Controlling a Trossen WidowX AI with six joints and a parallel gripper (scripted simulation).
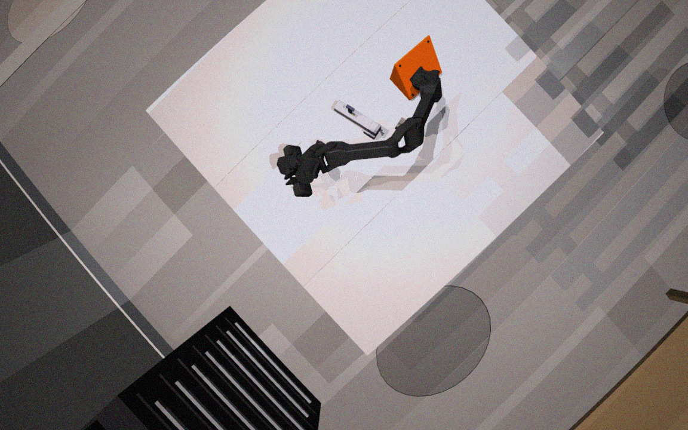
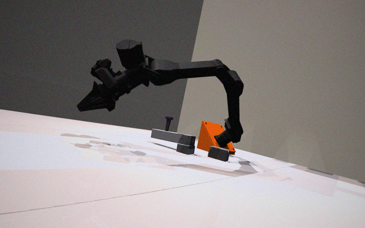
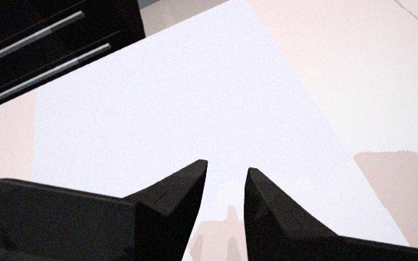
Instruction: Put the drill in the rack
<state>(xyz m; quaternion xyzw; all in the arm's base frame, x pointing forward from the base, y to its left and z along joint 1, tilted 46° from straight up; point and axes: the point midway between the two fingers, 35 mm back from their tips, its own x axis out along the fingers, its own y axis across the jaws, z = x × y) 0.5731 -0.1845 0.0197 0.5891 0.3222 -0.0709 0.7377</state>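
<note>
The dark key is 35 cm behind my gripper tip and 1 cm to the left of it. The rest, counted from my gripper tip: long grey holder (35 cm behind, 5 cm to the left, 5 cm below); drill (35 cm behind, 7 cm to the left, 4 cm below); grey rack (45 cm behind, 20 cm to the left, 7 cm below).
</note>
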